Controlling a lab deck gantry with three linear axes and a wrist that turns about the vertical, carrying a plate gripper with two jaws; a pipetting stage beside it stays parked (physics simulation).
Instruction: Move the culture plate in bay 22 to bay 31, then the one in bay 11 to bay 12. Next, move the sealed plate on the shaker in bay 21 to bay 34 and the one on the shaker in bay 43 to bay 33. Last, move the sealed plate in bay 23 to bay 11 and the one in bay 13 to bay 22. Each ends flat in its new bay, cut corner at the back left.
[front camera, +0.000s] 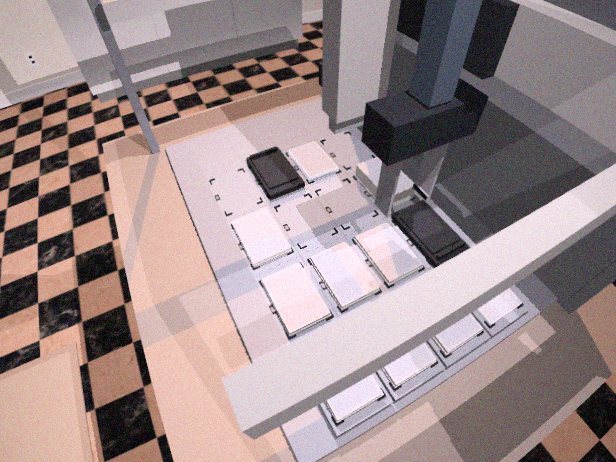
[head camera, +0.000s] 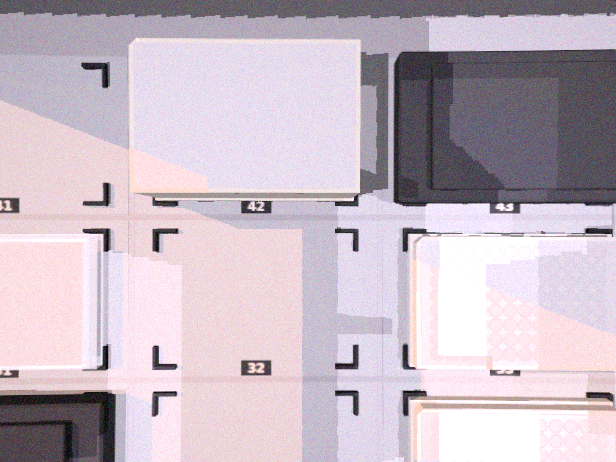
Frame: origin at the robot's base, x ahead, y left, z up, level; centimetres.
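Seen in the pictures: gripper, fingertip midpoint: (front camera: 402, 201); robot's base, link origin: (front camera: 210, 181).
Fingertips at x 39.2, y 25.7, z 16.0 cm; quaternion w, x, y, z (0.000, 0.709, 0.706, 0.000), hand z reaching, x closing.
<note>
Offsets run from my fingertips to a thing's top centre. "spot": to the spot under its first point.
A sealed plate @(dx +0.0, dy +0.0, dz -14.6 cm) (front camera: 390, 252) (head camera: 515, 310) lies flat in bay 33, cut corner at the back left. The shaker @(dx +0.4, dy +10.8, dz -12.9 cm) (front camera: 430, 230) (head camera: 500, 130) in bay 43 bears no plate; nor does the shaker @(dx -33.2, dy -10.6, dz -12.9 cm) (front camera: 275, 172) (head camera: 35, 440) in bay 21. Other plates lie in bay 31 @(spot: dx -31.8, dy -0.2, dz -14.6 cm) (front camera: 313, 160) (head camera: 45, 300), bay 12 @(spot: dx -15.4, dy -21.8, dz -14.4 cm) (front camera: 260, 237), bay 34 @(spot: dx +20.8, dy -0.4, dz -13.2 cm) (front camera: 457, 332), bay 23 @(spot: dx +0.9, dy -10.9, dz -14.6 cm) (front camera: 345, 275) (head camera: 500, 435) and bay 13 @(spot: dx +1.1, dy -21.6, dz -14.6 cm) (front camera: 296, 300). Bays 11 and 22 hold no plate. My gripper (front camera: 404, 205) is open and empty, its jaws hanging above the deck near bays 42 and 43; they do not show in the head view.
A tall white box @(dx -16.4, dy +10.7, dz -11.8 cm) (front camera: 377, 175) (head camera: 245, 115) stands in bay 42, close beside the shaker in bay 43. More white plates stand in bay 14 @(spot: dx +21.1, dy -21.4, dz -13.2 cm) (front camera: 355, 397), bay 24 @(spot: dx +21.2, dy -11.0, dz -13.1 cm) (front camera: 410, 365) and bay 44 @(spot: dx +21.1, dy +10.6, dz -13.8 cm) (front camera: 500, 306). A pale beam (front camera: 425, 305) crosses the front view. A white column (front camera: 357, 65) stands behind.
</note>
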